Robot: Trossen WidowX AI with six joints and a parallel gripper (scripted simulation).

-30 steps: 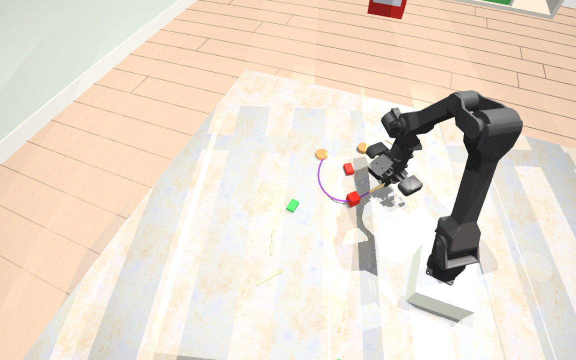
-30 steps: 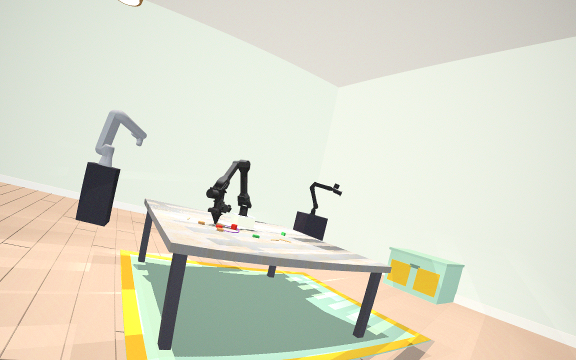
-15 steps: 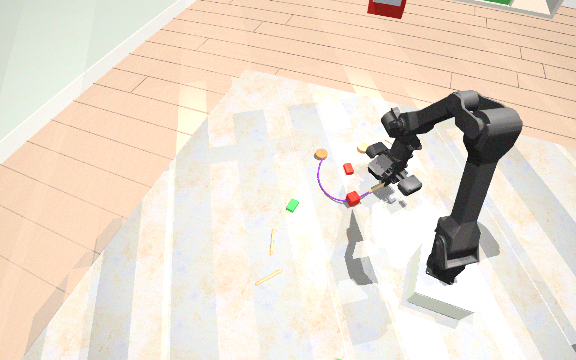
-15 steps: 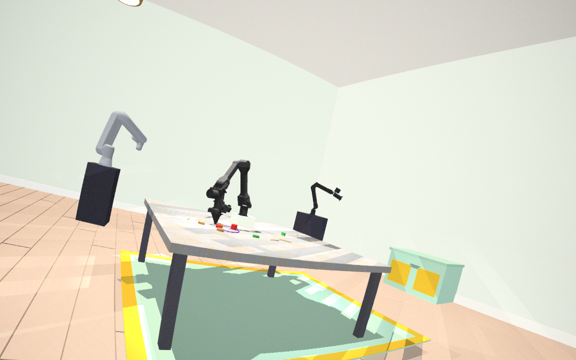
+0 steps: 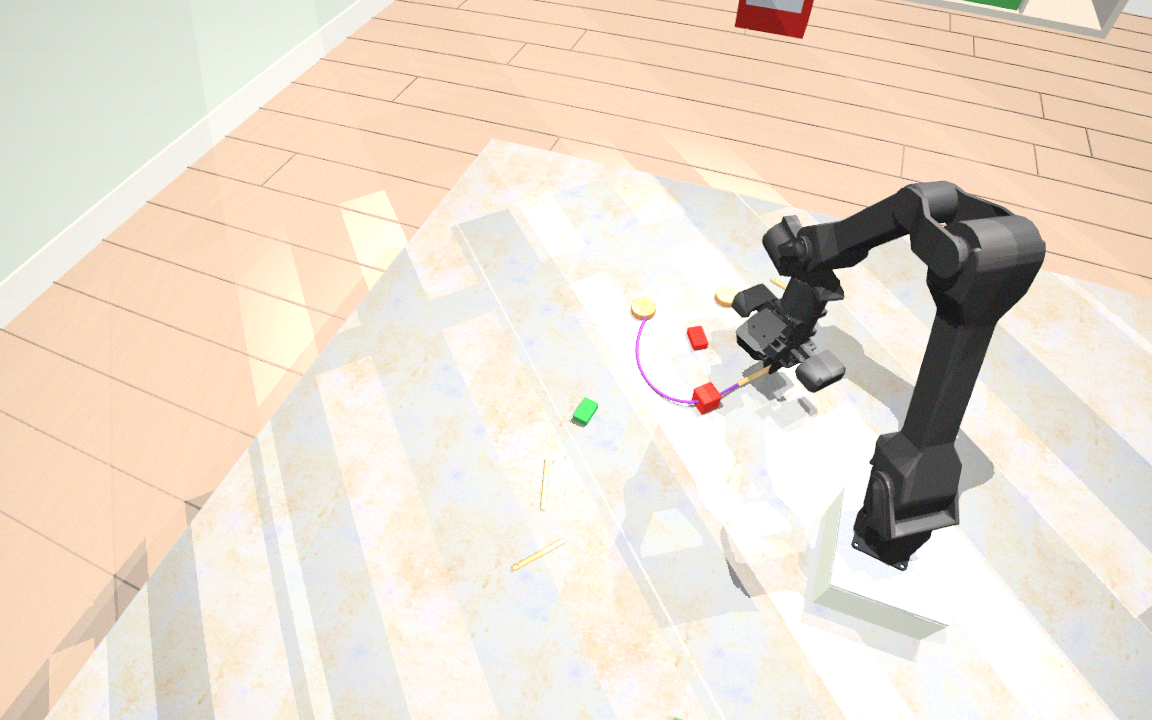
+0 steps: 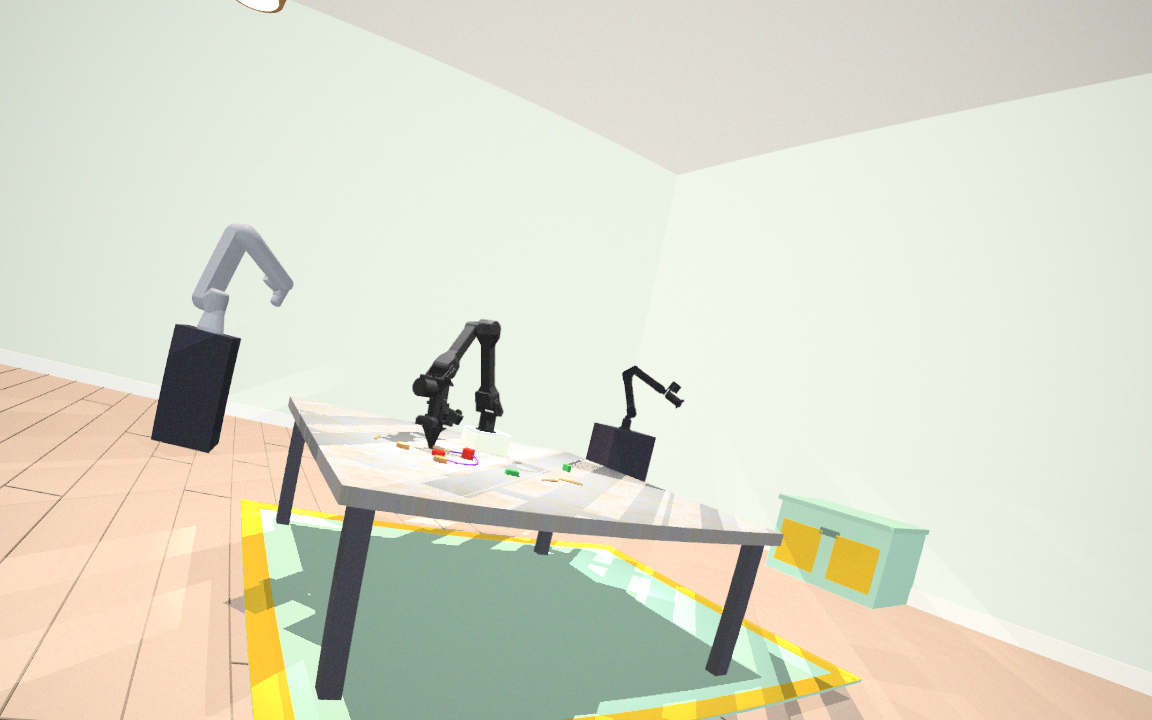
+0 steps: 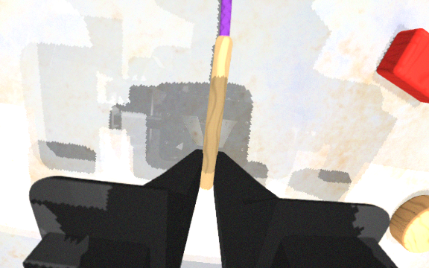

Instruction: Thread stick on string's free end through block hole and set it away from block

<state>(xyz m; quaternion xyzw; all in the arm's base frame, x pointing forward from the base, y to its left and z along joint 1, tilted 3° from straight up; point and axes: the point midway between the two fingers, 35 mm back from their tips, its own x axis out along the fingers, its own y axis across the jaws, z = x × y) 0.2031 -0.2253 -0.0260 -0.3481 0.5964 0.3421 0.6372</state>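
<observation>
The thin wooden stick is 3 cm to the left of my gripper tip, 2 cm ahead of it and 1 cm above it. The rest, counted from my gripper tip: round wooden button 11 cm to the right, 11 cm ahead, 1 cm above; flat red block 12 cm ahead, 1 cm above; red wooden block 10 cm to the left, 6 cm ahead, 1 cm above.
</observation>
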